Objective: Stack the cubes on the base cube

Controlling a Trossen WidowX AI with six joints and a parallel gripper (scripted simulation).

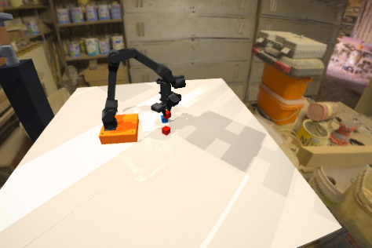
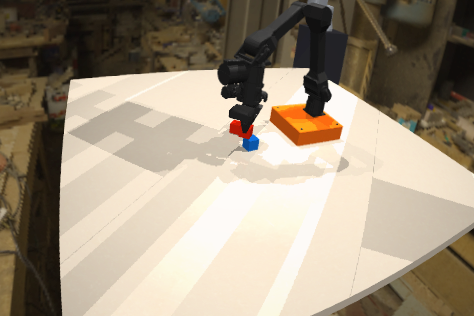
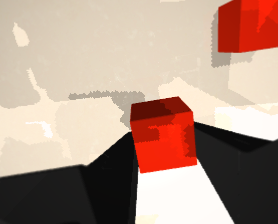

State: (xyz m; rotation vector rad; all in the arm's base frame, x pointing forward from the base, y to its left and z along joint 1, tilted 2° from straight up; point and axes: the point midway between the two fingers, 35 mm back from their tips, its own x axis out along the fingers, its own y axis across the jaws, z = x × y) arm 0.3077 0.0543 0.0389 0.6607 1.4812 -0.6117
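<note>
The blue cube is 40 mm below my gripper tip, 10 mm to the left of it and 10 mm behind it.
</note>
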